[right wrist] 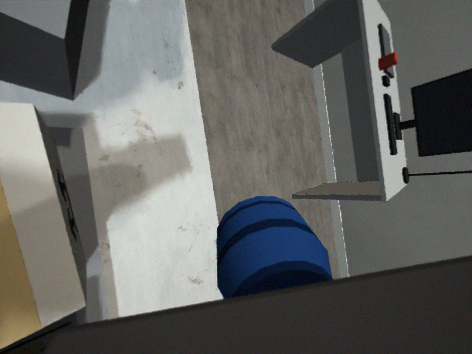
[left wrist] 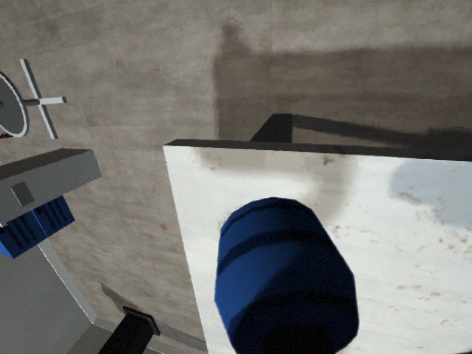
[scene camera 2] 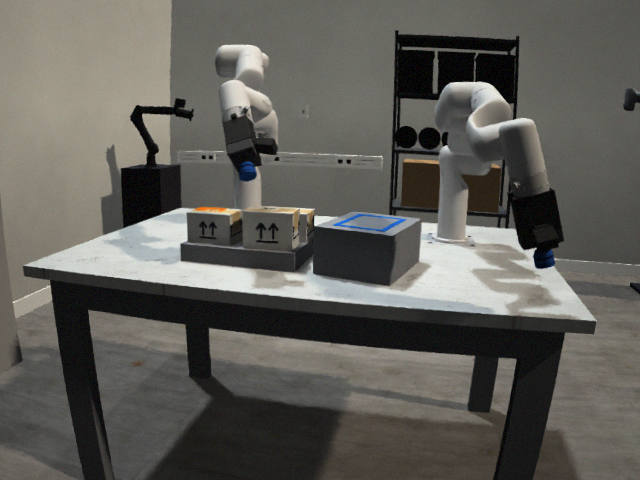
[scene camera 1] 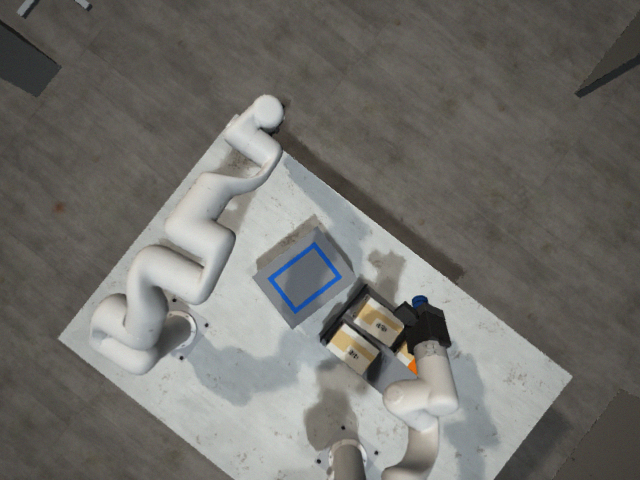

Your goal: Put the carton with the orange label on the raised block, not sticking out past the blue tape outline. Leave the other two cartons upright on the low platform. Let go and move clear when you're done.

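Frame: origin at the left arm's base, x right, y back, z down, level; millimetres.
Where they show: left hand, its tool point: [left wrist: 270,241] [scene camera 2: 545,265]; right hand, its tool point: [right wrist: 260,234] [scene camera 2: 248,176] [scene camera 1: 419,300]; left arm's base, origin of its link: [scene camera 2: 450,239] [scene camera 1: 178,329]; right arm's base, origin of its link: [scene camera 1: 347,456].
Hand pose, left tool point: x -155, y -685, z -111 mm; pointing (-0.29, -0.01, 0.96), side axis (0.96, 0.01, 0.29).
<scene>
Things, the pixels of their top centre, and the offset from my left tool point. Level surfaces: height alone.
- carton with the orange label, centre of its top: [scene camera 2: 214,210] [scene camera 1: 421,359] dx +806, dy +266, dz -19 mm
- low platform, centre of its top: [scene camera 2: 251,238] [scene camera 1: 382,346] dx +717, dy +313, dz +63 mm
- second carton, centre of its top: [scene camera 2: 271,209] [scene camera 1: 380,322] dx +641, dy +251, dz -33 mm
- third carton, centre of its top: [scene camera 2: 287,210] [scene camera 1: 353,349] dx +629, dy +365, dz -13 mm
- raised block, centre of its top: [scene camera 2: 371,222] [scene camera 1: 304,277] dx +386, dy +283, dz -9 mm
- white table, height of its surface: dz +111 mm
The carton with the orange label [scene camera 1: 412,365] [scene camera 2: 209,227] stands upright on the low platform [scene camera 1: 390,372] [scene camera 2: 237,255], partly hidden by the right arm in scene camera 1. A second carton [scene camera 1: 379,321] [scene camera 2: 267,229] and a third carton [scene camera 1: 353,347] [scene camera 2: 309,222] stand upright beside it. The raised block [scene camera 1: 305,279] [scene camera 2: 356,253] carries the blue tape outline [scene camera 1: 282,295] [scene camera 2: 364,227] and no carton. My right gripper [scene camera 1: 419,301] [scene camera 2: 247,171] [right wrist: 272,245] hangs above the cartons, tilted, cup empty. My left gripper [scene camera 2: 543,258] [left wrist: 287,275] is empty, far from the cartons, near a table corner.
The raised block stands close beside the platform's end, on the white table [scene camera 1: 268,206] [scene camera 2: 93,258]. The right arm reaches over the platform. The left arm is bent along the table's left side in scene camera 1. A shelf rack [scene camera 2: 397,118] stands behind the table.
</scene>
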